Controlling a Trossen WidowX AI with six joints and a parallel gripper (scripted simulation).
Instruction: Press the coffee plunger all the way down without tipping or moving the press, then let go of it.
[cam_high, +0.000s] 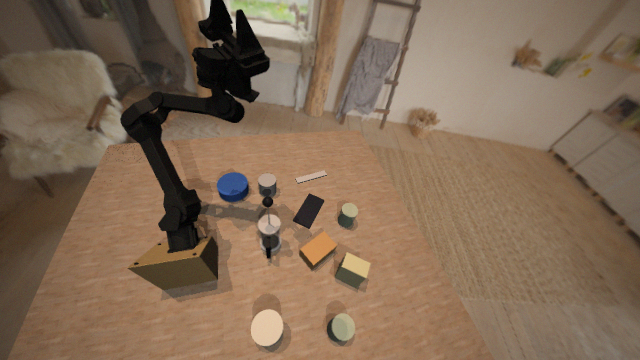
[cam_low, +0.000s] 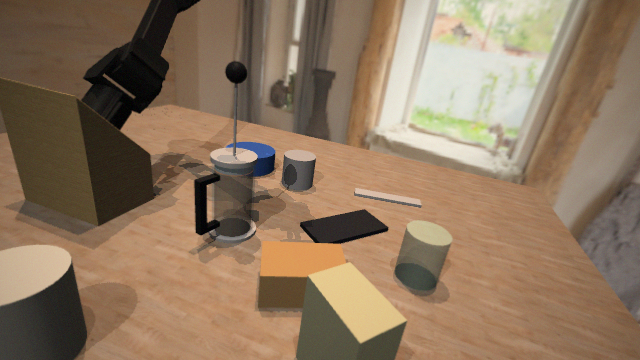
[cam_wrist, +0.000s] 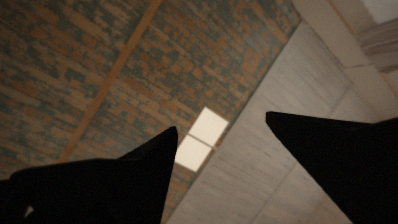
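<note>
My gripper tip is now 3 cm short of the glass coffee press, 19 cm to the left of it and 53 cm above it. Also, from my gripper tip: orange block (19 cm ahead, 25 cm to the right, 63 cm below); then black flat slab (21 cm ahead, 7 cm to the right, 65 cm below); then grey cylinder (6 cm ahead, 7 cm to the left, 62 cm below).
</note>
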